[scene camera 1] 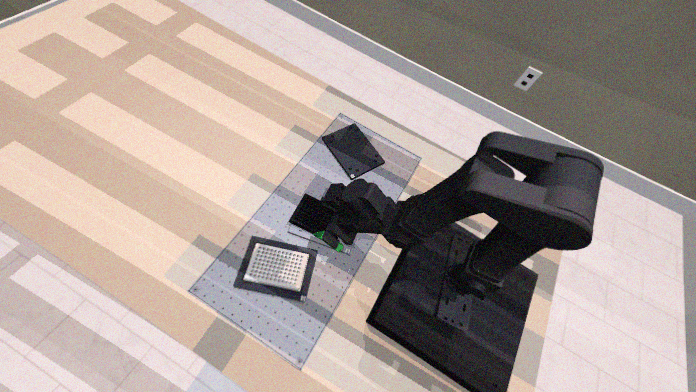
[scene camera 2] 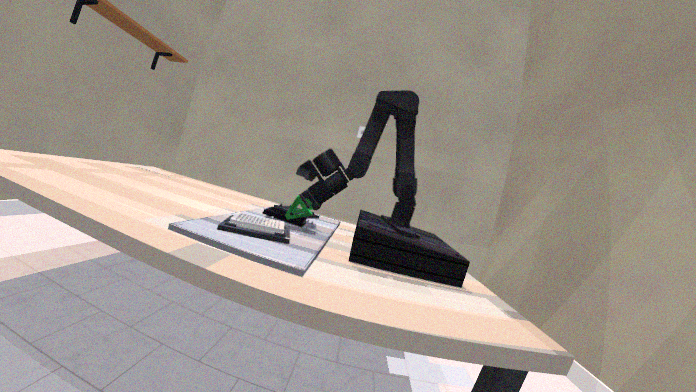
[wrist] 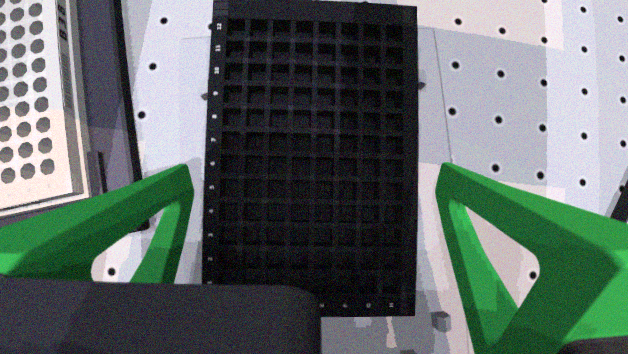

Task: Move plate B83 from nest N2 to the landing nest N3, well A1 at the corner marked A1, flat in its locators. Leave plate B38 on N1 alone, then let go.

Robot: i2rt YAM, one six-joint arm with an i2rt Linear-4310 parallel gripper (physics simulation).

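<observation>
Black plate B83 [scene camera 1: 306, 212] [wrist: 312, 125] lies on the pale nest N2 [wrist: 431, 130], its number 12 row at the top of the wrist view. My gripper [scene camera 2: 294, 216] [wrist: 314, 177] is open, with one green fingertip on each side of the plate and a gap on both sides. A dark arm part hides the plate's lower left corner in the wrist view. White plate B38 [scene camera 1: 277, 267] [scene camera 2: 257, 221] [wrist: 22, 100] sits on the dark nest N1 [scene camera 1: 311, 272] [wrist: 107, 90]. The dark landing nest N3 [scene camera 1: 352, 150] holds no plate and has a white mark at one corner.
The nests stand on a perforated board [scene camera 1: 260, 320] [scene camera 2: 295, 260] [wrist: 520, 100]. N1 is close to the left finger in the wrist view. The arm's black base box [scene camera 1: 415, 310] [scene camera 2: 410, 260] stands beside the board. A wooden wall shelf [scene camera 2: 135, 30] hangs far behind.
</observation>
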